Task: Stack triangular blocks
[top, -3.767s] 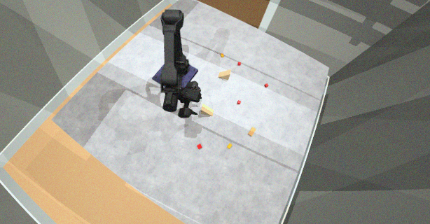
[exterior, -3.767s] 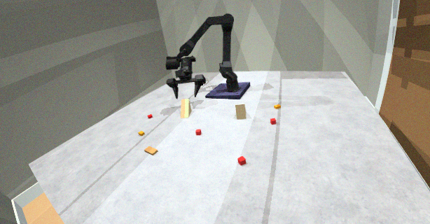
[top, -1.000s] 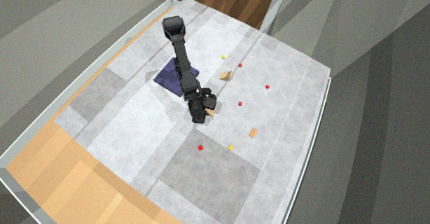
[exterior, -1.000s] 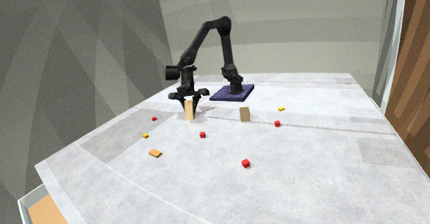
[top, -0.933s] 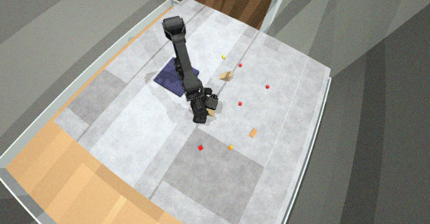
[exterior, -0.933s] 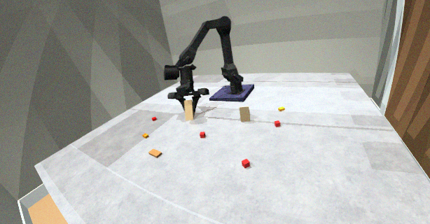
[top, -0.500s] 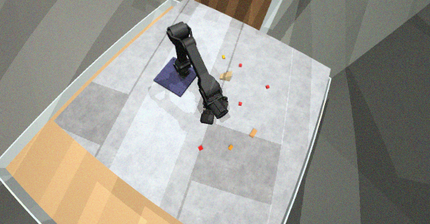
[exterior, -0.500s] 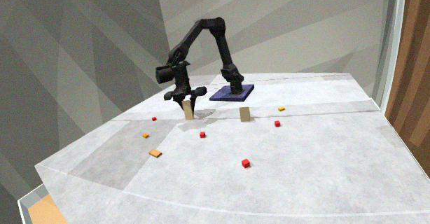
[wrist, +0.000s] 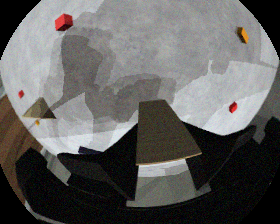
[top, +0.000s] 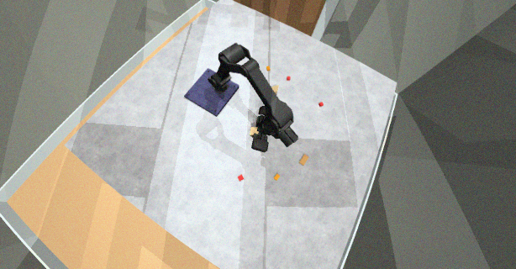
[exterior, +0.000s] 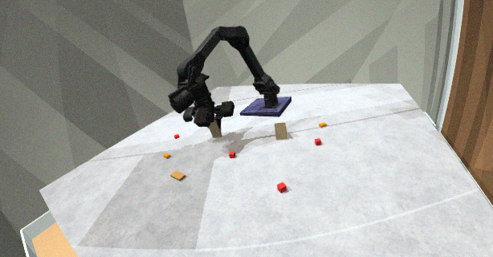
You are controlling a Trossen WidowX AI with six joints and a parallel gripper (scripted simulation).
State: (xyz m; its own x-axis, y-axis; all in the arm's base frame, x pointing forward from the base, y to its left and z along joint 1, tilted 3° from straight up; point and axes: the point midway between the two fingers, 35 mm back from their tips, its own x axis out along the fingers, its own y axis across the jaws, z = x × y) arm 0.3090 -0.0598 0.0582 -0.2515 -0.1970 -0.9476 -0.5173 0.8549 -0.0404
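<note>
My gripper tip is now 10 mm below the tan triangular block. Also, from my gripper tip: flat tan tile (240 mm ahead, 70 mm to the left, 40 mm below).
</note>
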